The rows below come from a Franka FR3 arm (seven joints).
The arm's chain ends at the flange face. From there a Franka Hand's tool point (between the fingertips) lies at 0.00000 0.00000 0.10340 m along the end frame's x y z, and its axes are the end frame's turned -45 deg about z.
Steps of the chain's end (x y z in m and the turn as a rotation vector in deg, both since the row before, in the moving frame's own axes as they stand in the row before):
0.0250, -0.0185, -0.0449, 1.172, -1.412, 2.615
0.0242, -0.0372, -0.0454, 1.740, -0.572, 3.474
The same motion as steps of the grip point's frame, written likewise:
0.0305, 0.0013, -0.0450, 1.827, -0.170, 2.615
0.0450, -0.0121, -0.0455, 1.635, 0.826, 3.474

